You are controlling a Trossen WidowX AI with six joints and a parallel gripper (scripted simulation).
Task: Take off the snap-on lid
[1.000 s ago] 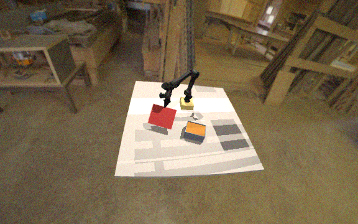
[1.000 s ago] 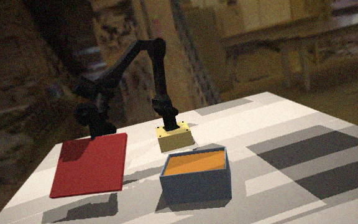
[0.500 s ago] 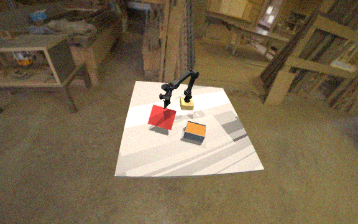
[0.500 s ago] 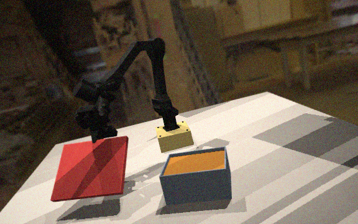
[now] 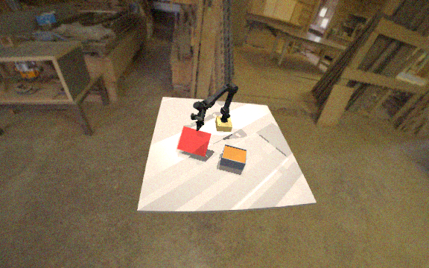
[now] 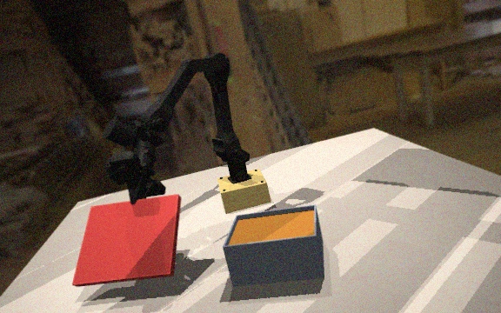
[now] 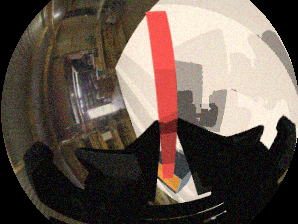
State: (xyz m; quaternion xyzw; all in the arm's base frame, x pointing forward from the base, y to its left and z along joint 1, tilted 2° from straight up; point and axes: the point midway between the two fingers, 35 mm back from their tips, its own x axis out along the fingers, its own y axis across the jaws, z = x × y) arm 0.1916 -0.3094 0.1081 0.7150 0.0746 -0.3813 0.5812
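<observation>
My gripper tip is now 6 cm short of the red lid, 5 cm above it and 3 cm to the left of it. Also, from my gripper tip: blue storage box 27 cm to the left, 22 cm ahead, 11 cm below.
</observation>
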